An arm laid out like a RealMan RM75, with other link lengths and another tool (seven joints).
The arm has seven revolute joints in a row. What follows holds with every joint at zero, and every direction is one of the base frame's. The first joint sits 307.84 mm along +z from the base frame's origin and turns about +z. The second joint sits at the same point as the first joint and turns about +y. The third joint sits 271.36 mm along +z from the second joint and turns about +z. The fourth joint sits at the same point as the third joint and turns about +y. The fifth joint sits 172.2 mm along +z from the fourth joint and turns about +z. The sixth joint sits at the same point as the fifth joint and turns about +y. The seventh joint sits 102.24 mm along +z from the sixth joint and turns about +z. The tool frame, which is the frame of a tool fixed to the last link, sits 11 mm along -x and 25 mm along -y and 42 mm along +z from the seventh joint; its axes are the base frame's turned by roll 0.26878, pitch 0 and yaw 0.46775 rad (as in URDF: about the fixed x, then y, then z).
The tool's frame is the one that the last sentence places.
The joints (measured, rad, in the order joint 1, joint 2, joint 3, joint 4, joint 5, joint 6, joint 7), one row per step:
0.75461 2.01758 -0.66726 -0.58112 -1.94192 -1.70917 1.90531
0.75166 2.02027 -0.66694 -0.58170 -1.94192 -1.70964 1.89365
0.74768 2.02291 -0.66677 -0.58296 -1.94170 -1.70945 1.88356
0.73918 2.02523 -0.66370 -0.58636 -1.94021 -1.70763 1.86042
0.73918 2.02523 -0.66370 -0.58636 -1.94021 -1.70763 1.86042
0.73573 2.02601 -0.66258 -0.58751 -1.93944 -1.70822 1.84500
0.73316 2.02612 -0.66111 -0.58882 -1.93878 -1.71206 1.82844
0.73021 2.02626 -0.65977 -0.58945 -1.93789 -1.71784 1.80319
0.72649 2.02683 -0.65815 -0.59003 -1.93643 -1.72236 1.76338
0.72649 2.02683 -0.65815 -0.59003 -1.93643 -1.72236 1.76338
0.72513 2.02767 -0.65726 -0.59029 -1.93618 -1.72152 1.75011
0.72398 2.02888 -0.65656 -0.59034 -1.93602 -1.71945 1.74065
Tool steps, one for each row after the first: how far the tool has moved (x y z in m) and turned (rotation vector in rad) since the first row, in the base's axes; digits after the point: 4 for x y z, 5 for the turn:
0.0003 -0.0009 -0.0007 0.00494 0.00032 0.00702
0.0010 -0.0018 -0.0014 0.01005 0.00043 0.01180
0.0031 -0.0028 -0.0008 0.02794 -0.00042 0.02167
0.0031 -0.0028 -0.0008 0.02794 -0.00042 0.02167
0.0037 -0.0033 -0.0005 0.03756 -0.00124 0.03126
0.0039 -0.0039 0.0001 0.04623 -0.00144 0.04443
0.0039 -0.0049 0.0008 0.05795 -0.00181 0.06506
0.0038 -0.0058 0.0016 0.07901 -0.00399 0.09583
0.0038 -0.0058 0.0016 0.07901 -0.00399 0.09583
0.0039 -0.0059 0.0017 0.08747 -0.00527 0.10446
0.0040 -0.0060 0.0015 0.09408 -0.00631 0.10947

